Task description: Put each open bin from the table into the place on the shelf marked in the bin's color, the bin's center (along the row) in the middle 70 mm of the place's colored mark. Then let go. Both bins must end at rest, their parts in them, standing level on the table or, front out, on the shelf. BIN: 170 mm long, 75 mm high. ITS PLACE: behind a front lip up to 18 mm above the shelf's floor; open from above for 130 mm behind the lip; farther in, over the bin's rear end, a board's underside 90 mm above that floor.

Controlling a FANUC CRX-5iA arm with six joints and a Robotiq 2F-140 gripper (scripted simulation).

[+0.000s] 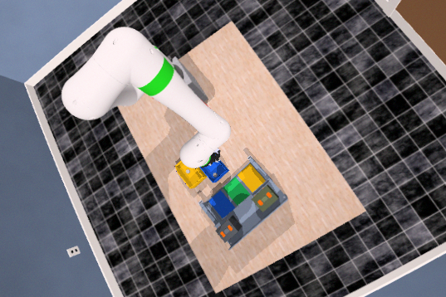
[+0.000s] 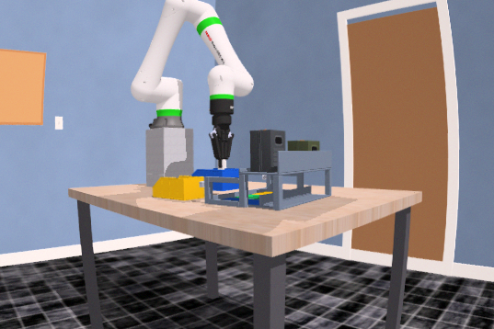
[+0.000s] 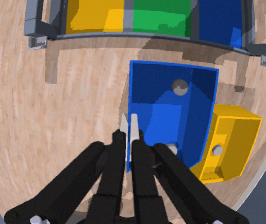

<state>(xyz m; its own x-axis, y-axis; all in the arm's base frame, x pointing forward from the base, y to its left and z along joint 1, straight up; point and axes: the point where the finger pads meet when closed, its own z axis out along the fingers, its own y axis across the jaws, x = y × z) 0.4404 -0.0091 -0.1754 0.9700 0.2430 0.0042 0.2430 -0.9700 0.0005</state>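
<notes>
Right now the blue bin is 5 cm to the right of my hand, 4 cm below it and 1 cm ahead of it. Also, from my hand: yellow bin 18 cm to the right, 6 cm below, 2 cm behind; then dark box 34 cm ahead, 9 cm to the right, 6 cm above.
</notes>
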